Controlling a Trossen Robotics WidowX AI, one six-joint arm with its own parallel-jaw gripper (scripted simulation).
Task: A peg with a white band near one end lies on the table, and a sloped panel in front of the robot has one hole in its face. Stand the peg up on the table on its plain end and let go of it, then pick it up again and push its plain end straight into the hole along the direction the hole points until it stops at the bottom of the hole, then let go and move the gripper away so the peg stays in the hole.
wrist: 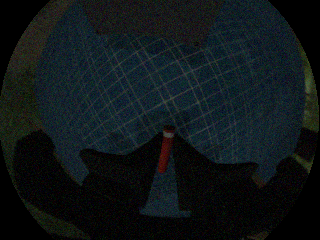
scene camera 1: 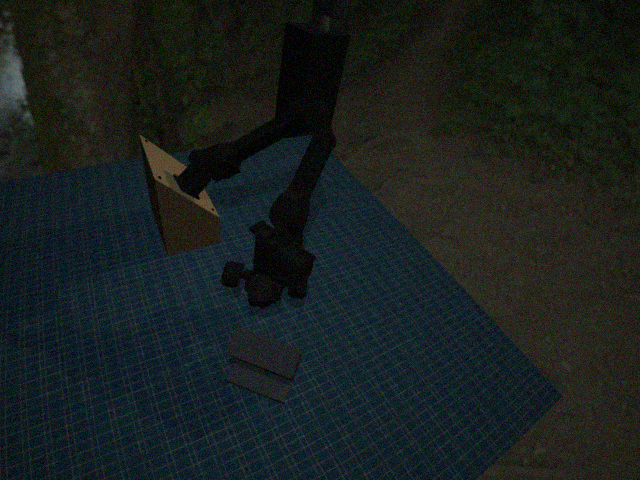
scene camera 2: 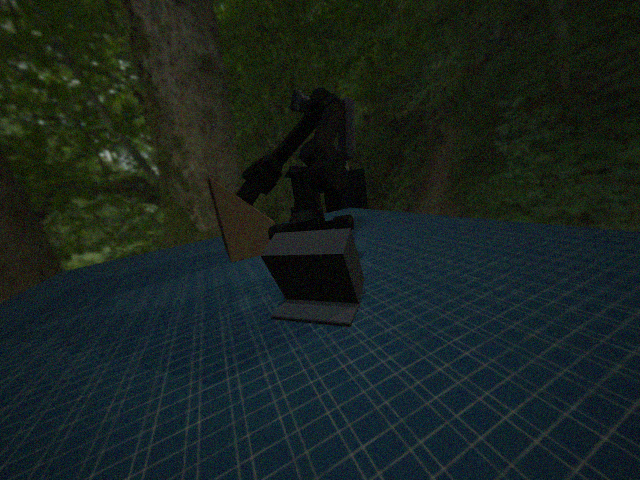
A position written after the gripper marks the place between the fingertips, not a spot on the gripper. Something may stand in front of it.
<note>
The gripper [scene camera 1: 262, 303] carries a thin red peg. Further things: a grey sloped panel [scene camera 2: 322, 265].
The gripper also shows in the wrist view [wrist: 168, 136].
</note>
